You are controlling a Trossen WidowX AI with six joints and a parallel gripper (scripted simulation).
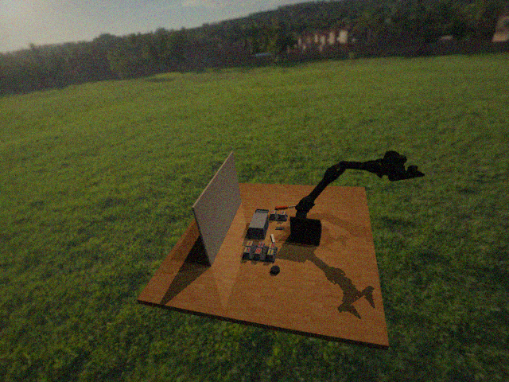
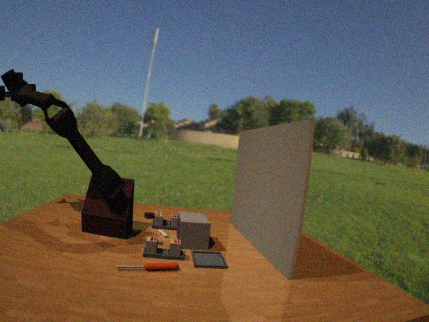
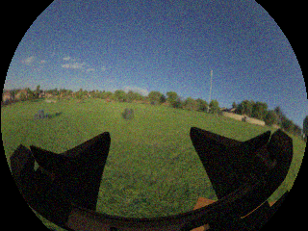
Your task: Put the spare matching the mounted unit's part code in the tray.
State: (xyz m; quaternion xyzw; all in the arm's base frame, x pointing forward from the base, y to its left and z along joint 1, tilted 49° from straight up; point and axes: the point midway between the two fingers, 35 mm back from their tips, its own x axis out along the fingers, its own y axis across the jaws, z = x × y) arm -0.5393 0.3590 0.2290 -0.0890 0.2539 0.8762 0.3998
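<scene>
The spare is 89 cm ahead of my gripper tip, 49 cm below it and 9 cm to the left of it. From my gripper tip the other things lie so: mounted unit 87 cm ahead, 48 cm below, 8 cm to the right; then tall grey panel 111 cm ahead, 31 cm below, 8 cm to the right; then tray 92 cm ahead, 53 cm below, 27 cm to the right.
</scene>
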